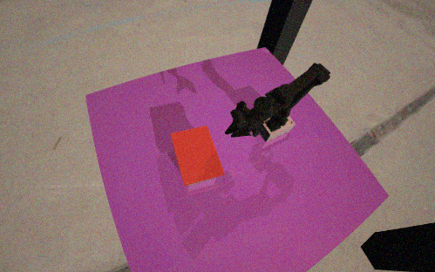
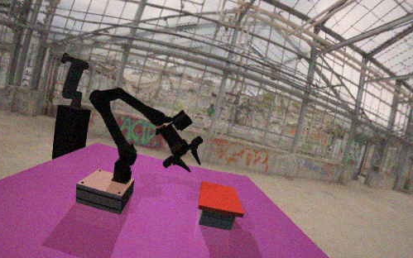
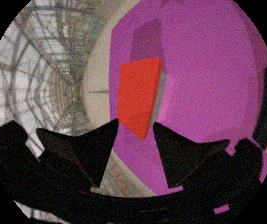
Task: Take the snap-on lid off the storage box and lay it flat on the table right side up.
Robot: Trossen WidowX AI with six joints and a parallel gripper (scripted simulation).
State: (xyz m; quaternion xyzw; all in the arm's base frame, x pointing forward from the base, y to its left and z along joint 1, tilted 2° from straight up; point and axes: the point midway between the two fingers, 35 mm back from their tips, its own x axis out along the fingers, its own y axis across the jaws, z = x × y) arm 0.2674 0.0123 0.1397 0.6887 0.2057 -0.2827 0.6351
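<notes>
The lid lies 13 cm ahead of my gripper tip, 2 cm to the right of it and 10 cm below it. Also, from my gripper tip: storage box: 13 cm ahead, 2 cm to the right, 14 cm below.
</notes>
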